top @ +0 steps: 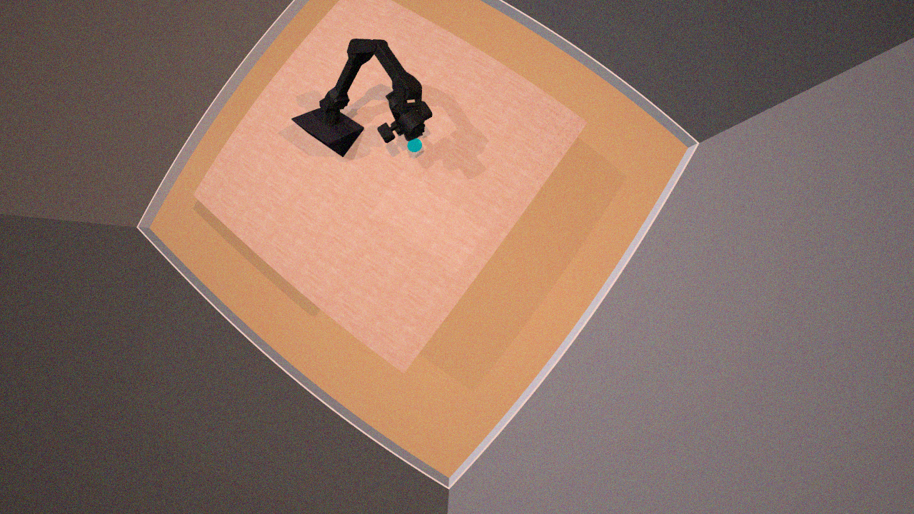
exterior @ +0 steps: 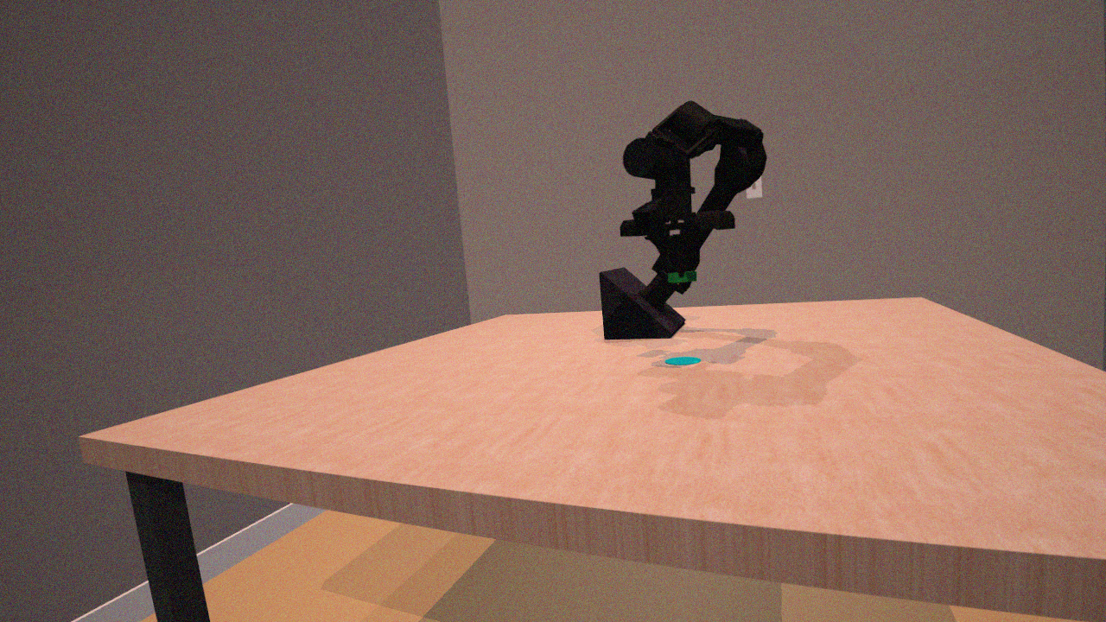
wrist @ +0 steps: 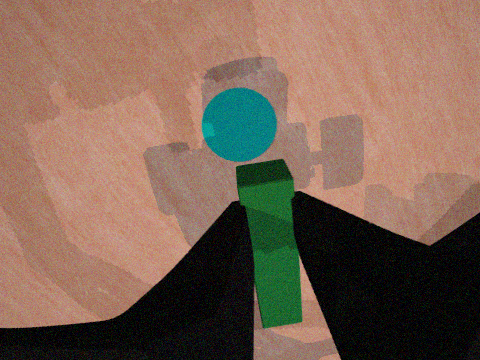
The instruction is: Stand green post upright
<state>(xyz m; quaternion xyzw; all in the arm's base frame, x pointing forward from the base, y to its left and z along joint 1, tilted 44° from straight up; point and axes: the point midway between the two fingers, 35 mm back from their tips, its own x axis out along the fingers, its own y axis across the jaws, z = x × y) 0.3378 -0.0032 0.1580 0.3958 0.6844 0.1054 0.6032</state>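
Now: the cyan circle 140 mm below my gripper tip. Round my gripper tip: green post: 20 mm behind, 10 mm to the left.
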